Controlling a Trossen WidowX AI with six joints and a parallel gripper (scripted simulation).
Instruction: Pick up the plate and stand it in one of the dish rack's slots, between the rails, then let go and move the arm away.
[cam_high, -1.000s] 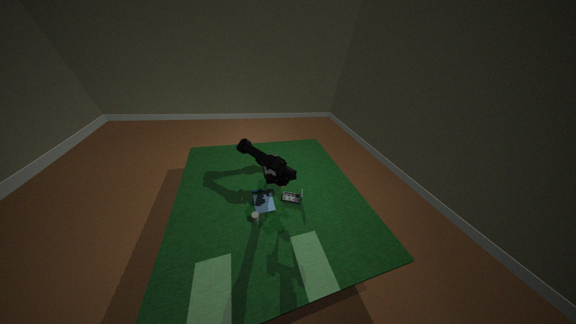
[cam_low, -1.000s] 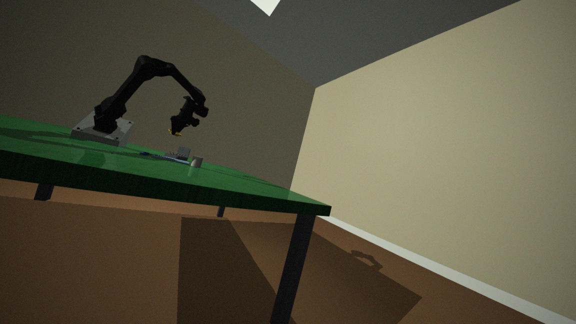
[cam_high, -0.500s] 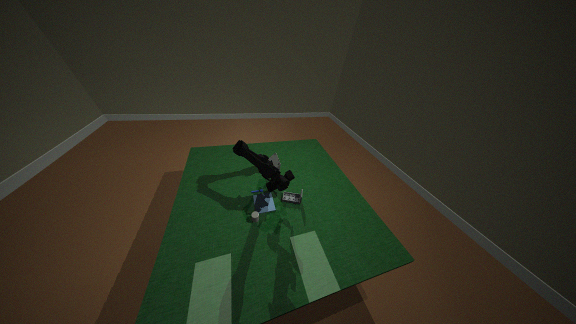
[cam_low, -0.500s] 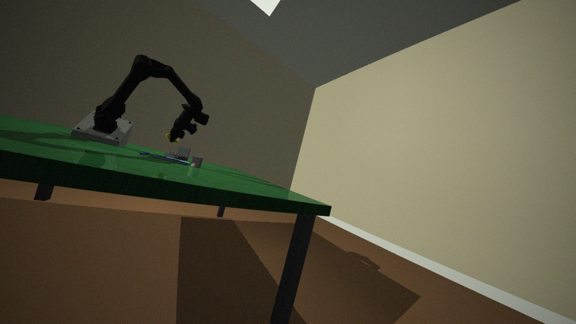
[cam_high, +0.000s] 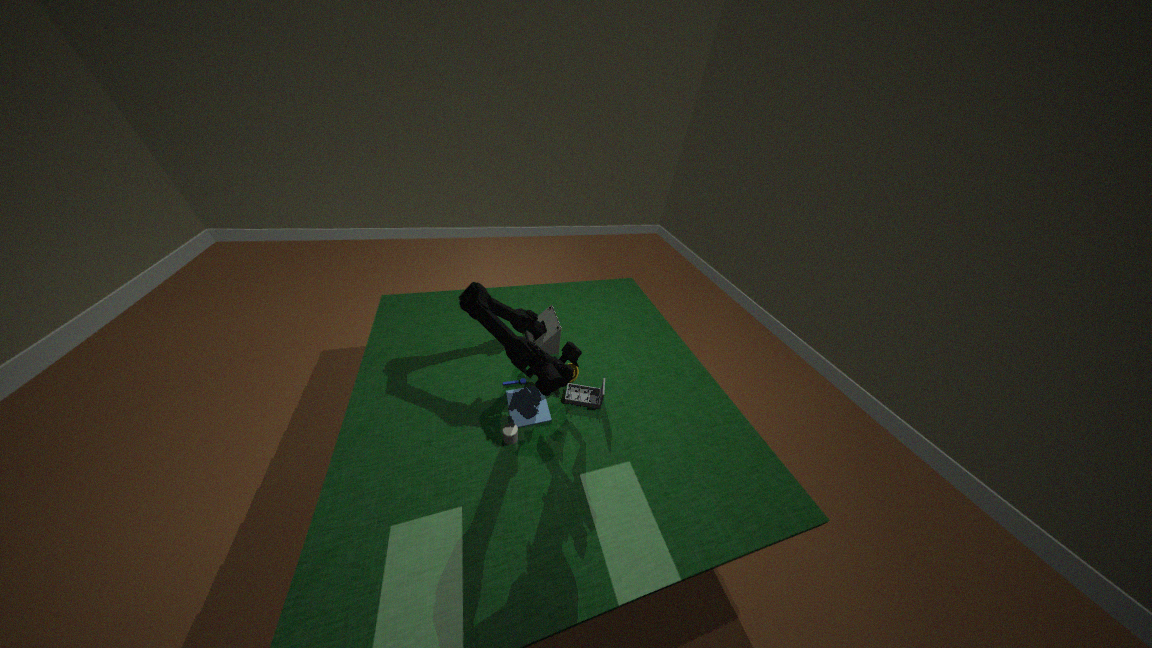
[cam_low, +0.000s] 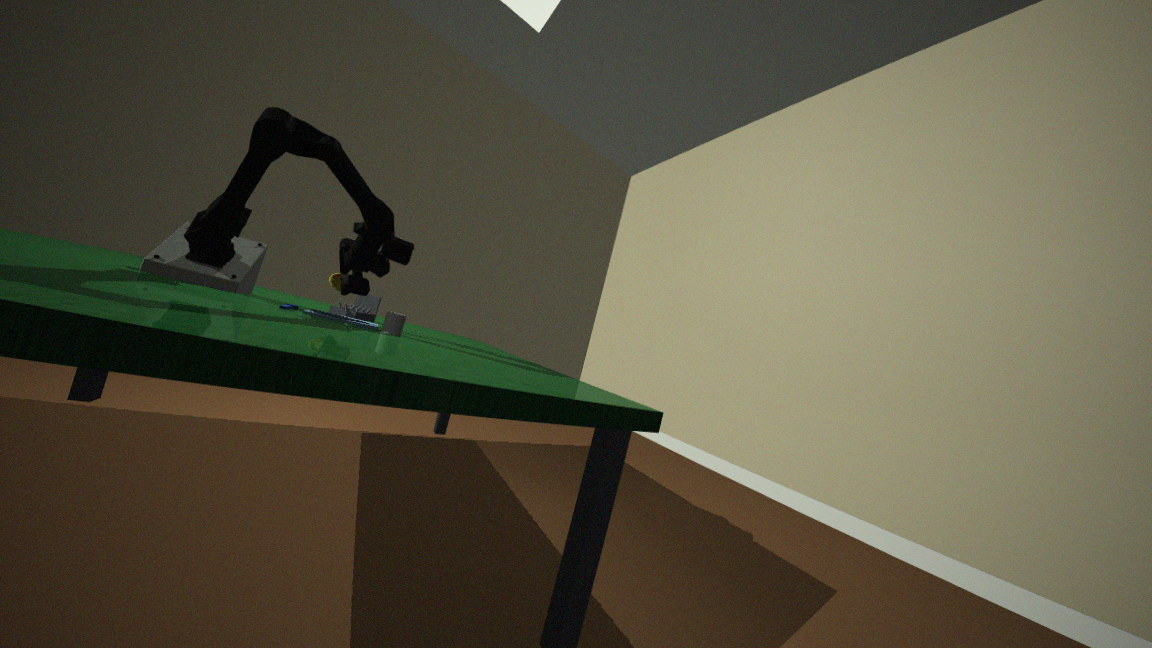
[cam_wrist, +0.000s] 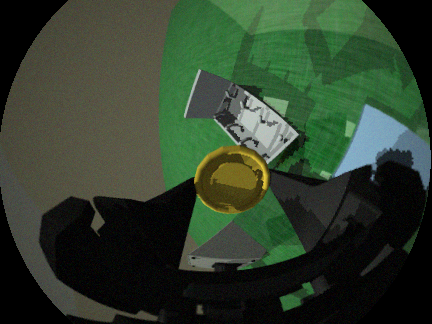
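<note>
My gripper tip is 50 mm short of the grey dish rack, 40 mm to the right of it and 60 mm above it. The rest, counted from my gripper tip: light blue mat: 40 mm ahead, 160 mm to the right, 80 mm below; yellow plate: right at my gripper tip; blue spoon: 70 mm behind, 180 mm to the right, 80 mm below.
</note>
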